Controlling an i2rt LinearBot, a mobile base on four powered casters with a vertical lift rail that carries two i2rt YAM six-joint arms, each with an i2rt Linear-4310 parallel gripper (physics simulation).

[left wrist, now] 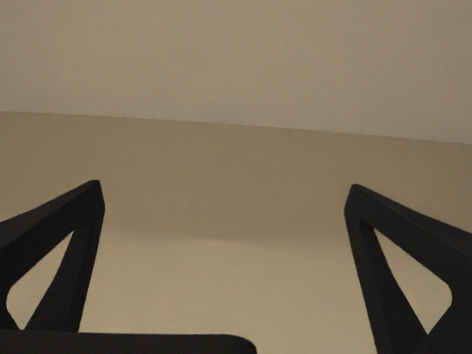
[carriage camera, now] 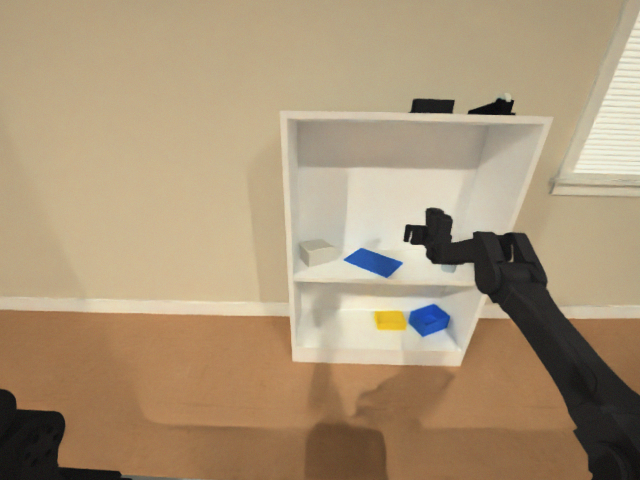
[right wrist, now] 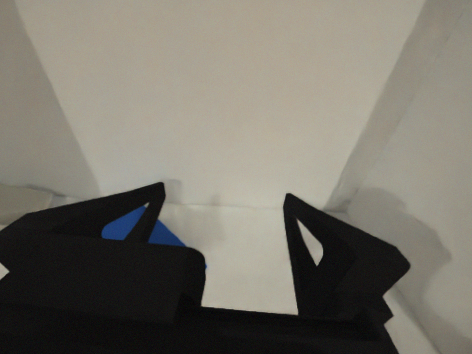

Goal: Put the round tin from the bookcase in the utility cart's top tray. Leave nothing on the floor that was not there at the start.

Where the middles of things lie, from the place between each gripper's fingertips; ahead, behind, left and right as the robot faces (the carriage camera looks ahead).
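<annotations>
Blue box [carriage camera: 427, 320]: a little ahead of my right hand, a fair way to the right of it and far below it. Grey box [carriage camera: 315, 252]: 6 cm ahead of my right hand, 38 cm to the left of it, 15 cm below it. Flat blue book [carriage camera: 379, 264]: 4 cm ahead of my right hand, 15 cm to the left, 18 cm below.
The blue box is far below my left hand, far to the right of it and far ahead of it. The flat blue book is 54 cm below my left hand, 56 cm to the right and 77 cm ahead; the grey box is 51 cm below the same hand, 33 cm to the right of it and 79 cm ahead of it.
</annotations>
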